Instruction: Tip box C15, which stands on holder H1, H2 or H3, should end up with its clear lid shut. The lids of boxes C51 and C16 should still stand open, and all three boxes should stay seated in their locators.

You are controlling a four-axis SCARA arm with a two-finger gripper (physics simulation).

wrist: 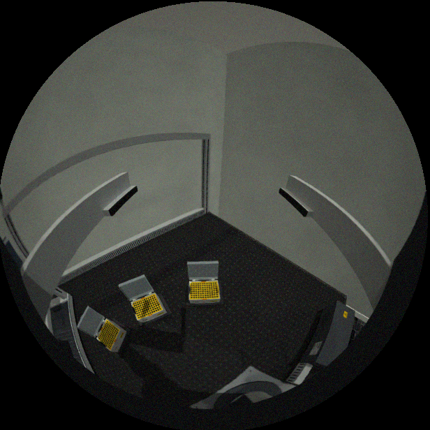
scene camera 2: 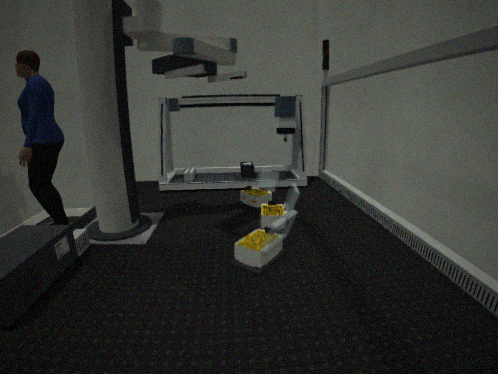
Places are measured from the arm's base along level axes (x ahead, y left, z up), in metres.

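Pixels of known places: gripper, fingertip midpoint: [scene camera 2: 226, 71]; arm's base at its link origin: [scene camera 2: 120, 229].
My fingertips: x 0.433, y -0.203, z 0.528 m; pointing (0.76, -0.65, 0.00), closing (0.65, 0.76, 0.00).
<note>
Ahead of a thing's pixels: the offset from my fingertips to its top centre. "spot": to the spot under its first point.
Three white tip boxes with yellow racks stand in a row with clear lids open: a front box @[spot: dx +0.050, dy -0.108, dz -0.475 m] [scene camera 2: 250, 255] [wrist: 204, 300], a middle box [scene camera 2: 272, 219] [wrist: 148, 307] and a back box [scene camera 2: 256, 199] [wrist: 111, 335]. Their raised lids show in the wrist view, at the front box as a lid [wrist: 203, 270], at the middle box as a lid [wrist: 136, 288] and at the back box as a lid [wrist: 91, 321]. No box label is readable, so I cannot tell which is C15. All three look level on dark holders. My gripper [scene camera 2: 228, 77] [wrist: 209, 177] is open and empty, high above and apart from the boxes.
A gantry frame [scene camera 2: 163, 145] stands behind the boxes. The robot's column [scene camera 2: 102, 120] is at the left, beside a dark grey machine @[spot: dx -0.468, dy -0.216, dz -0.407 m] [scene camera 2: 35, 255] [wrist: 334, 332]. A person [scene camera 2: 40, 110] in blue stands at the far left. A rail [scene camera 2: 410, 55] [wrist: 125, 141] runs along the right side in the scene view.
</note>
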